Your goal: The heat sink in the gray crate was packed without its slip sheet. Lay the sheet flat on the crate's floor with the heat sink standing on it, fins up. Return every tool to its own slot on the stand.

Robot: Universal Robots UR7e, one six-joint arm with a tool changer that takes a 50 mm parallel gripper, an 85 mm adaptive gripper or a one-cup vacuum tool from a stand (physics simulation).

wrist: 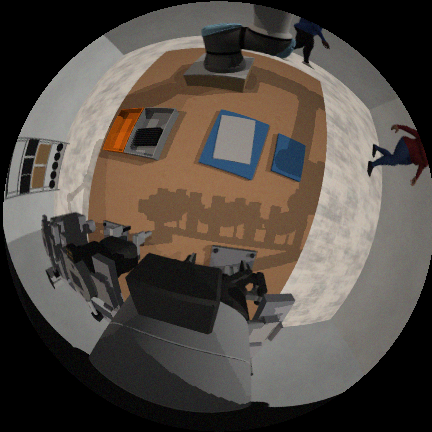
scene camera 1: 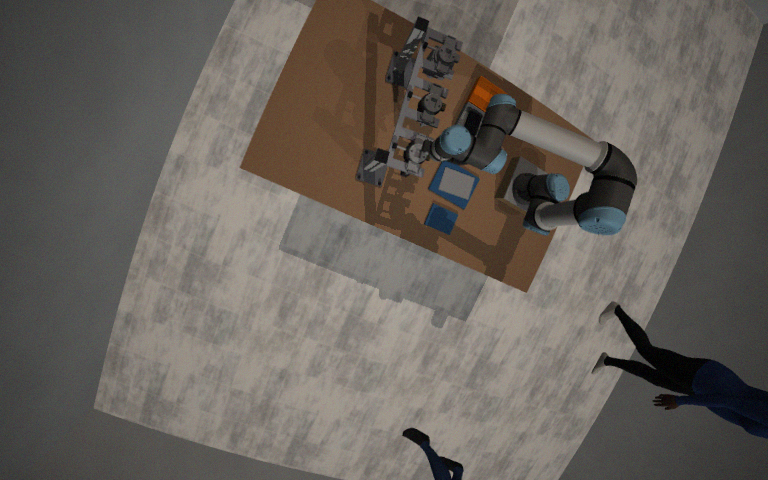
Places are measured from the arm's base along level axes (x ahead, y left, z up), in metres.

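Pixels of known places: arm's base, link origin: [wrist: 224, 64] [scene camera 1: 525, 188].
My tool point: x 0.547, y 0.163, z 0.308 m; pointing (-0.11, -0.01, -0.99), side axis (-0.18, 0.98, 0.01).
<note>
Ahead of a thing's pixels: the offset from my tool point to its top centre. "spot": to the spot under its first point.
The black heat sink @(0.353 m down, 0.179 m back, 0.316 m right) [scene camera 1: 471, 120] [wrist: 148, 137] sits in the gray crate @(0.343 m down, 0.200 m back, 0.313 m right) [wrist: 169, 131], with its ridged fins showing on top. The pale slip sheet @(0.374 m down, 0.247 m back, 0.030 m right) [scene camera 1: 454, 182] [wrist: 235, 139] lies flat on the larger blue tray @(spot: 0.376 m down, 0.152 m back, 0.020 m left) [scene camera 1: 435, 183] [wrist: 240, 170]. The arm's wrist is over the slot at the near end of the tool stand [scene camera 1: 406, 107], by a tool @(0.022 m down, 0.050 m ahead, 0.027 m left) [scene camera 1: 417, 151] there. In the wrist view, the dark housing partly hides the tool at this slot. Its fingers are too hidden to tell open from shut, and whether it is coupled to the arm cannot be told.
Two other tools @(spot: 0.028 m down, 0.130 m ahead, 0.298 m right) [scene camera 1: 441, 58] @(spot: 0.038 m down, 0.085 m ahead, 0.141 m right) [scene camera 1: 431, 105] hang in the stand's other slots, close beside the wrist. An orange bin @(0.343 m down, 0.199 m back, 0.454 m right) [scene camera 1: 485, 92] [wrist: 122, 131] adjoins the gray crate. A smaller blue block @(0.376 m down, 0.261 m back, 0.154 m left) [scene camera 1: 441, 218] [wrist: 289, 156] lies beside the blue tray. The robot's base block [wrist: 215, 77] is opposite the stand.
</note>
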